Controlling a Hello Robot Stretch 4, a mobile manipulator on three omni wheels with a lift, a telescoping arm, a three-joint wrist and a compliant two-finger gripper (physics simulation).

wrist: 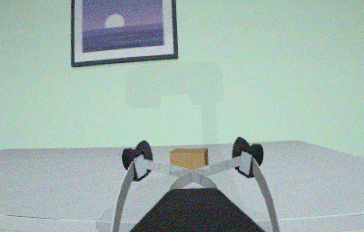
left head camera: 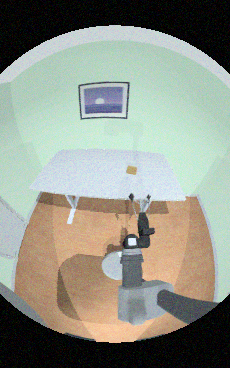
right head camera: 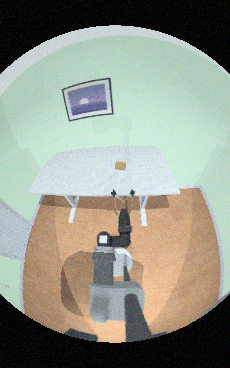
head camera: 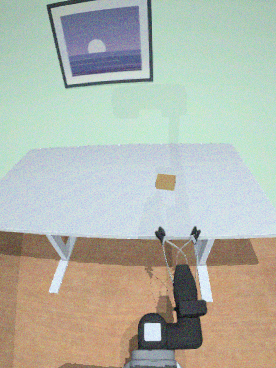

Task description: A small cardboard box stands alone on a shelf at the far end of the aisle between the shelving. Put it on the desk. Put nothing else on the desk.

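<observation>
A small cardboard box [head camera: 165, 182] [left head camera: 131, 170] [right head camera: 120, 165] [wrist: 188, 158] rests on the white desk [head camera: 75, 195] [left head camera: 75, 172] [right head camera: 70, 172] [wrist: 50, 185], a little right of its middle. My gripper [head camera: 178, 234] [left head camera: 140, 197] [right head camera: 123, 193] [wrist: 192, 152] is open, its two dark fingertips wide apart with no object between them. In the head camera view it is at the desk's front edge, apart from the box. In the wrist view the box shows beyond the fingers, and the crossing finger strips hide its lower edge.
A framed seascape picture [head camera: 102, 42] [left head camera: 104, 100] [right head camera: 88, 99] [wrist: 124, 30] hangs on the green wall behind the desk. The desk's white legs [head camera: 59, 275] [left head camera: 71, 215] [right head camera: 144, 215] stand on the wooden floor [head camera: 100, 300]. The arm is drawn back in front of the desk.
</observation>
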